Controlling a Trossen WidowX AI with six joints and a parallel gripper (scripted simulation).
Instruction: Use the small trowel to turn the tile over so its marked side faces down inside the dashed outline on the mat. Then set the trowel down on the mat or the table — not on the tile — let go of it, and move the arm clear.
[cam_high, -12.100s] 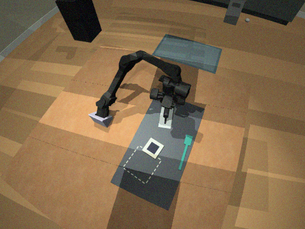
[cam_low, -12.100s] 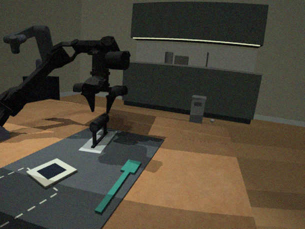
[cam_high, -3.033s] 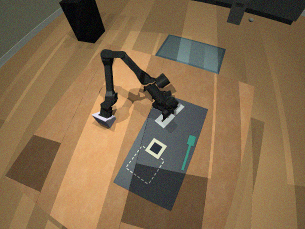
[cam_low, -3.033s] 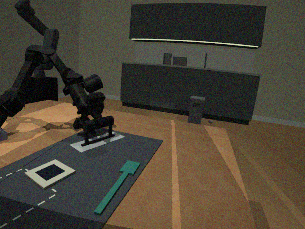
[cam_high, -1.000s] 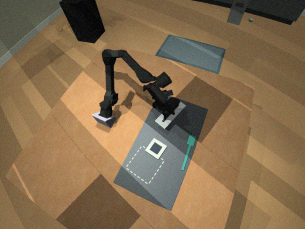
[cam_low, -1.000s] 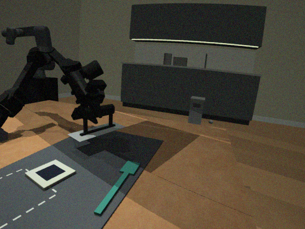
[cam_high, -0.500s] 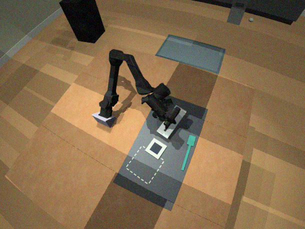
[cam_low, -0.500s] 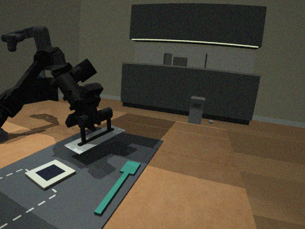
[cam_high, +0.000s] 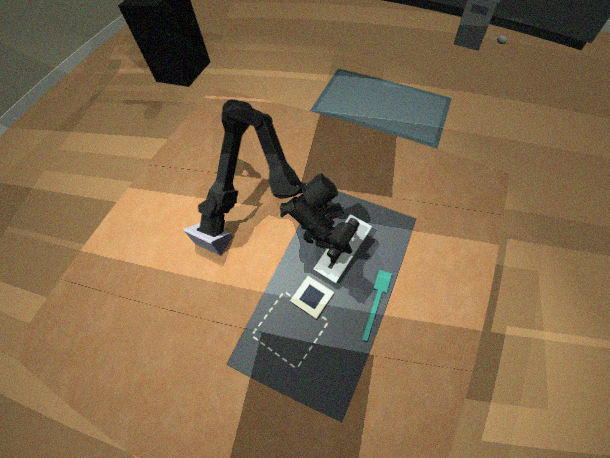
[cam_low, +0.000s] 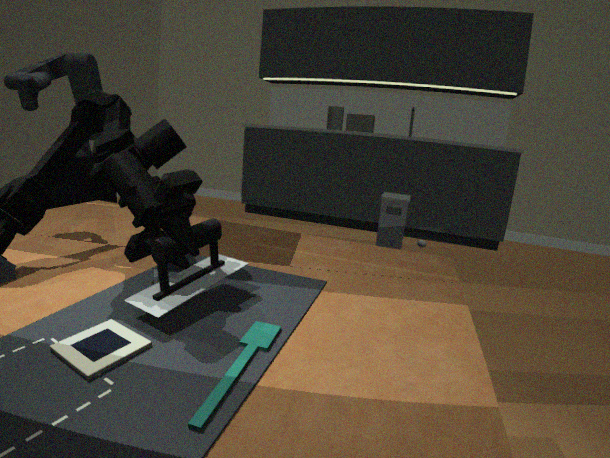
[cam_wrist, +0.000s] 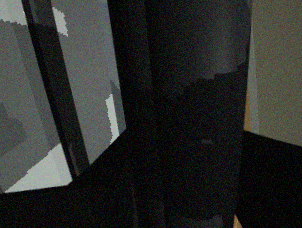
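Now: gripper tip 11 cm above the dark mat, 8 cm to the left of it and 2 cm past it. Round my gripper tip: teal long-handled spatula (12 cm ahead, 8 cm below, 7 cm to the right); tile (13 cm to the right, 8 cm below, 6 cm behind).
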